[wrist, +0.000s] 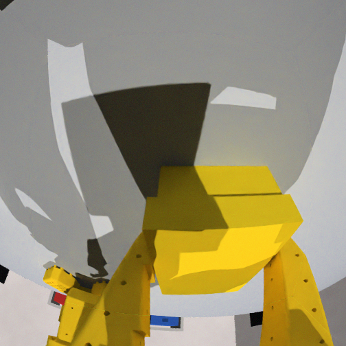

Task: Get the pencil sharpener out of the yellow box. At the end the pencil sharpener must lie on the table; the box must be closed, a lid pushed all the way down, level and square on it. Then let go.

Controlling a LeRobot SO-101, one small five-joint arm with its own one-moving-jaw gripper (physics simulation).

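The yellow box (220, 180) is in the middle of the wrist view, with a wider yellow lid (220, 260) over it, nearer the camera. A thin dark seam shows between them, and I cannot tell if the lid is fully down. My gripper (216, 239) has one jaw at the lid's left side and one at its right side, and is shut on the lid. The jaw tips are partly hidden by its edges. The pencil sharpener does not show in the view.
The pale round table top (265, 45) spreads around the box, with dark and grey shadows behind it. Part of a yellow arm (62, 279) shows at the lower left. A red block (59, 299) and a blue block (165, 321) lie past the table's near edge.
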